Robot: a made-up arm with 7 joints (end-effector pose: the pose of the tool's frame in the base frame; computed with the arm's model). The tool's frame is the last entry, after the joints.
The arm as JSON. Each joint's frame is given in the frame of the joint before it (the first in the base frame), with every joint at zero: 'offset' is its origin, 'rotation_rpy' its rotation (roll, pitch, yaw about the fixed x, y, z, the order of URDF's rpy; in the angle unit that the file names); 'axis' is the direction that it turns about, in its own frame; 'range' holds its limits. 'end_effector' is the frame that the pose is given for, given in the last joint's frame.
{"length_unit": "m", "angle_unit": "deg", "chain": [
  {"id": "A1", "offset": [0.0, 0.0, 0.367], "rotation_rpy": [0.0, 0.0, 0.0], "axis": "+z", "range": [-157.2, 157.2]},
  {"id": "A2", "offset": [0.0, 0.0, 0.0], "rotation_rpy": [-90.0, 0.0, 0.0], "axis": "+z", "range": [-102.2, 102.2]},
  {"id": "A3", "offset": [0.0, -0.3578, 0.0], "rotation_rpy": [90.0, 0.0, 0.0], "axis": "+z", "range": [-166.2, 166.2]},
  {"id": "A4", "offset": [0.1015, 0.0, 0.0], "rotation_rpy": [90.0, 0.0, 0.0], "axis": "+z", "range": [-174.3, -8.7]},
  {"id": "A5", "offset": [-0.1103, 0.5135, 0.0], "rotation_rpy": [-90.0, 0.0, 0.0], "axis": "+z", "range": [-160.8, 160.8]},
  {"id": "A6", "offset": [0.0, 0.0, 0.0], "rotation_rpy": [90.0, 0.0, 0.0], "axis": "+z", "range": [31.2, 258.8]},
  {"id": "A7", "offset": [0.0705, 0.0, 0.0], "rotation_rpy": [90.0, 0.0, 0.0], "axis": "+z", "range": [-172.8, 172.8]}
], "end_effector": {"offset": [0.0, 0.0, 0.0], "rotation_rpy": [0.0, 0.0, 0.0]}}
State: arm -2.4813 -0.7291 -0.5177 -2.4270 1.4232 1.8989 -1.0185
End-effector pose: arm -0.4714 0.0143 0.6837 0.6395 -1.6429 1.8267
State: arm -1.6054 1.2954 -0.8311 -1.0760 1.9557 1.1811 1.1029
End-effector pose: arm -0.4203 -0.8031 0.1910 0.3803 1.7852 -0.0482
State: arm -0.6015 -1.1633 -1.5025 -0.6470 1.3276 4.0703 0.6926
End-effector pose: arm -0.7691 0.1846 0.6622 -2.5603 0.6857 1.6033
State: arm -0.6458 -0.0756 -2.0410 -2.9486 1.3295 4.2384 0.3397
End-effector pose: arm -0.2825 -0.1085 0.2927 -1.2718 -1.6318 -0.1589
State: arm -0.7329 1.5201 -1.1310 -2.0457 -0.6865 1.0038 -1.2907
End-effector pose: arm -0.2650 -0.5642 0.1216 -0.4148 0.6224 1.7657
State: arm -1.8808 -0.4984 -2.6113 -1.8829 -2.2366 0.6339 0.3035
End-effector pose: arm -0.0788 0.7463 0.3641 0.7218 0.5029 1.2150
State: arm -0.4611 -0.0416 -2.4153 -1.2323 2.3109 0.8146 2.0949
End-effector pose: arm -0.5819 -0.1758 1.0293 0.0424 1.3075 -0.4898
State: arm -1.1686 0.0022 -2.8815 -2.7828 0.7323 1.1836 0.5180
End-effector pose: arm -0.2537 0.2965 0.2155 1.2435 0.9278 -1.0499
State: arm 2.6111 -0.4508 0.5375 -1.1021 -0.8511 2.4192 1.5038
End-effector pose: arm -0.2192 -0.2290 1.2250 -0.6966 -0.9433 0.2179
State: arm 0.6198 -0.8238 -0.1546 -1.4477 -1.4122 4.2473 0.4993
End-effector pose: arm 0.0095 -0.0564 1.1164 -0.4976 1.4147 2.7535
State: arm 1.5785 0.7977 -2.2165 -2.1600 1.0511 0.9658 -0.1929
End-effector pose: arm 0.5228 -0.1574 0.6977 -2.3478 0.6116 0.4220
